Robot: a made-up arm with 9 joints. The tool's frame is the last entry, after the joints. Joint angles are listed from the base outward.
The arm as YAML. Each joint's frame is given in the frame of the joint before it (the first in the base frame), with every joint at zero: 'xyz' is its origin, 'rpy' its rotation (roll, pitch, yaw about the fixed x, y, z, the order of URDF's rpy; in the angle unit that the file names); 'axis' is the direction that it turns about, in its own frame. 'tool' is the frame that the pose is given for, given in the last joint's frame.
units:
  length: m
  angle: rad
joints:
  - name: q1
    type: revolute
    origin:
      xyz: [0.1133, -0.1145, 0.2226]
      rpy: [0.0, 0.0, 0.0]
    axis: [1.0, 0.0, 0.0]
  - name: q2
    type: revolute
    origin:
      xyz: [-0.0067, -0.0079, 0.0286]
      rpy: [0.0, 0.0, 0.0]
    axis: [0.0, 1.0, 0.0]
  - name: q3
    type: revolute
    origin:
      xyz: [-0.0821, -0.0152, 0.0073]
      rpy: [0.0, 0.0, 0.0]
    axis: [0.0, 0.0, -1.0]
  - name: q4
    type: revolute
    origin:
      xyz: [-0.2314, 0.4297, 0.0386]
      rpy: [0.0, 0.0, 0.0]
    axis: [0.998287, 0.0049, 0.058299]
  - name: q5
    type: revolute
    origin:
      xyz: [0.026, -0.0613, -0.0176]
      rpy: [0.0, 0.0, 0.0]
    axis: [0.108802, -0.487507, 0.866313]
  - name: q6
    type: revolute
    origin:
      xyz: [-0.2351, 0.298, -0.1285]
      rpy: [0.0, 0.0, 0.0]
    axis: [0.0, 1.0, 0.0]
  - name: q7
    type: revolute
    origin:
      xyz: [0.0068, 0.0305, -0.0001]
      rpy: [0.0, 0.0, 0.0]
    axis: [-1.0, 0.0, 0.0]
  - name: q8
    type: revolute
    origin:
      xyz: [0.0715, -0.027, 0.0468]
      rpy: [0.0, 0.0, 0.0]
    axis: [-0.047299, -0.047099, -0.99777]
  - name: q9
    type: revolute
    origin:
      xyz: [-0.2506, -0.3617, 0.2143]
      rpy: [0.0, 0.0, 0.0]
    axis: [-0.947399, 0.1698, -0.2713]
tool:
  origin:
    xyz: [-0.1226, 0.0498, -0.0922]
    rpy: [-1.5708, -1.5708, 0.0]
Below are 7 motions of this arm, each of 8 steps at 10 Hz.
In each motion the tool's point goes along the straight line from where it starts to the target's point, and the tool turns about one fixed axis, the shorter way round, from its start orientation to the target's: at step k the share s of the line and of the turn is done. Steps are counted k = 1, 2, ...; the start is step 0. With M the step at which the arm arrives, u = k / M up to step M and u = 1 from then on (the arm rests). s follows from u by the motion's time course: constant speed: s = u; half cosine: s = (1 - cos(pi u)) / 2; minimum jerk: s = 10 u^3 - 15 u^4 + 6 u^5.
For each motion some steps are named. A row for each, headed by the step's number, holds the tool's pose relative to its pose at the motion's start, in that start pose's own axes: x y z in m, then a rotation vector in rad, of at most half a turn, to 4 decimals.
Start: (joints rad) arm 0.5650 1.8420 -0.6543 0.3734 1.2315 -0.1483 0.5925 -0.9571 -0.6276
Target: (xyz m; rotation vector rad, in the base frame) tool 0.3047 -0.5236 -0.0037 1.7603 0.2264 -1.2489
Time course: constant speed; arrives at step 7
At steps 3, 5, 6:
3: 0.0969 -0.1816 -0.0326 0.1626 -0.0799 -0.2233
5: 0.1616 -0.3026 -0.0543 0.2710 -0.1332 -0.3721
6: 0.1939 -0.3631 -0.0651 0.3253 -0.1598 -0.4466

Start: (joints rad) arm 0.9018 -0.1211 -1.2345 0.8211 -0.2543 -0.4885 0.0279 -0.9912 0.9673
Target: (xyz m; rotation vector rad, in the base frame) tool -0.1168 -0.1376 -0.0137 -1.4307 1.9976 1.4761
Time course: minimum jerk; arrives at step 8
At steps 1, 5, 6, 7, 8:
1: -0.0026 0.0012 -0.0011 0.0097 -0.0086 -0.0127
5: -0.1186 0.0563 -0.0507 0.4389 -0.3873 -0.5738
6: -0.1466 0.0697 -0.0627 0.5429 -0.4791 -0.7098
7: -0.1609 0.0765 -0.0688 0.5959 -0.5258 -0.7790
8: -0.1636 0.0777 -0.0699 0.6056 -0.5344 -0.7917

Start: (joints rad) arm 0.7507 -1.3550 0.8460 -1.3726 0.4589 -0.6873 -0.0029 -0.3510 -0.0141
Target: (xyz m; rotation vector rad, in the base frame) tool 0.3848 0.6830 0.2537 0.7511 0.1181 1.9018
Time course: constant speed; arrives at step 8
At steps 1, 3, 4, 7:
1: -0.0269 0.0194 0.0840 -0.1848 -0.0139 -0.0470
3: -0.0806 0.0582 0.2521 -0.5545 -0.0418 -0.1411
4: -0.1075 0.0775 0.3361 -0.7394 -0.0557 -0.1882
7: -0.1881 0.1357 0.5883 -1.2939 -0.0975 -0.3293

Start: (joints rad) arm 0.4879 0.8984 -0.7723 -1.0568 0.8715 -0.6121 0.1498 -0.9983 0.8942
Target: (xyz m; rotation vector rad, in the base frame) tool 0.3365 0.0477 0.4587 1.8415 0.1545 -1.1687
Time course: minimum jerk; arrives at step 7
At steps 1, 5, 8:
1: -0.0131 -0.0024 0.0067 -0.0299 0.0167 -0.0370
5: -0.4816 -0.0898 0.2467 -1.1008 0.6158 -1.3612
8: -0.5630 -0.1050 0.2884 -1.2870 0.7200 -1.5915

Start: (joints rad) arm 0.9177 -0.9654 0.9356 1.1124 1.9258 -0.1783 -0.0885 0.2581 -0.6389
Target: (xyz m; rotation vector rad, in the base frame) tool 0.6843 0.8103 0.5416 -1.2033 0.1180 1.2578
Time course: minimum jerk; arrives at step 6
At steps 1, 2, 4, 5, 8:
1: -0.0031 0.0040 0.0235 -0.0118 -0.0266 -0.0183
2: -0.0184 0.0239 0.1390 -0.0695 -0.1570 -0.1084
4: -0.0694 0.0899 0.5232 -0.2618 -0.5911 -0.4079
5: -0.0847 0.1098 0.6387 -0.3196 -0.7216 -0.4980
8: -0.0879 0.1138 0.6622 -0.3313 -0.7482 -0.5163

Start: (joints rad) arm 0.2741 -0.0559 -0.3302 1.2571 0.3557 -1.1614 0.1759 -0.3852 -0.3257
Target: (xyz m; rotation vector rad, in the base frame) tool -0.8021 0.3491 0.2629 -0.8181 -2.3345 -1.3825
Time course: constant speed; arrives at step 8
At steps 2, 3, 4, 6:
2: -0.0421 0.0241 0.0556 0.2823 -0.3590 0.2289
3: -0.0632 0.0361 0.0834 0.4234 -0.5386 0.3433
4: -0.0843 0.0482 0.1112 0.5645 -0.7181 0.4577
6: -0.1264 0.0722 0.1668 0.8468 -1.0771 0.6866

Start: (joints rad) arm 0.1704 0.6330 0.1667 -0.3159 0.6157 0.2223 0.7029 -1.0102 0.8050
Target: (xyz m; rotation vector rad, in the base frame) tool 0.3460 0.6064 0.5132 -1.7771 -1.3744 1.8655
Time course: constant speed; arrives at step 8
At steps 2, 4, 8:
2: -0.0110 0.0986 -0.0661 0.0597 -0.0118 0.3378
4: -0.0220 0.1973 -0.1321 0.1194 -0.0236 0.6756
8: -0.0440 0.3946 -0.2643 0.2388 -0.0473 1.3512

